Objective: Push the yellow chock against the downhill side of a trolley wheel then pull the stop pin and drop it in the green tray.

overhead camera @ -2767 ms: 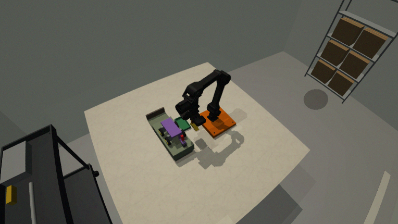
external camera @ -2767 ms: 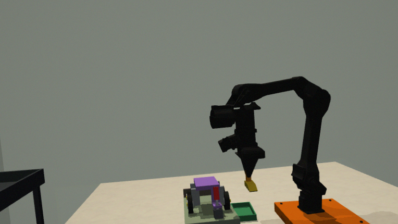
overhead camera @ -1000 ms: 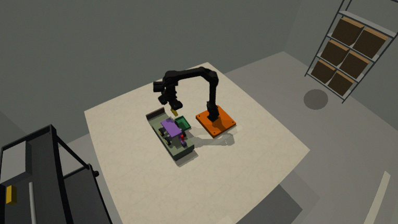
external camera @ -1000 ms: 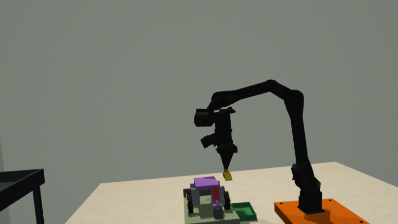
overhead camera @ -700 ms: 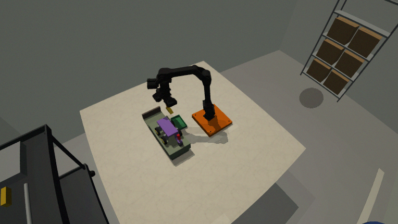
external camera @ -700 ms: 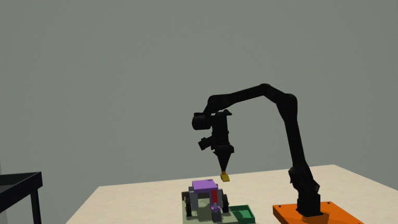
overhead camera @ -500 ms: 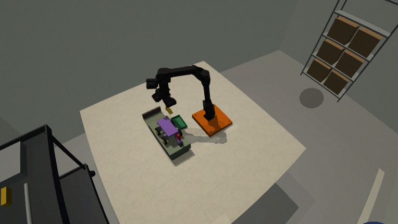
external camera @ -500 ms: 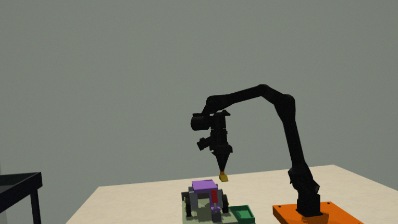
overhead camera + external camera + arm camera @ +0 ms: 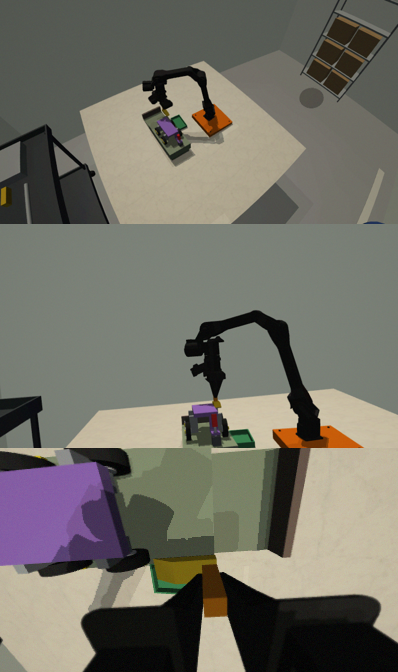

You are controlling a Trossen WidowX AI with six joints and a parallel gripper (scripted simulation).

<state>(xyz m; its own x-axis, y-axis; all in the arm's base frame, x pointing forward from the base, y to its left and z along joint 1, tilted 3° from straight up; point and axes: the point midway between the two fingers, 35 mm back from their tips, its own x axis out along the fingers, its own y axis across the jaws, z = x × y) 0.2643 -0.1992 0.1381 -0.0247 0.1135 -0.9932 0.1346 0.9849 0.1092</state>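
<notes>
Now: the red-headed stop pin 25 cm to the left of my gripper tip, 7 cm ahead of it and 2 cm below it. Round my gripper tip: trolley: 15 cm to the left, 8 cm ahead, 3 cm below; then yellow chock: 2 cm to the left, 1 cm below; then raised dark stop: 12 cm below, 11 cm to the right, 4 cm ahead.
</notes>
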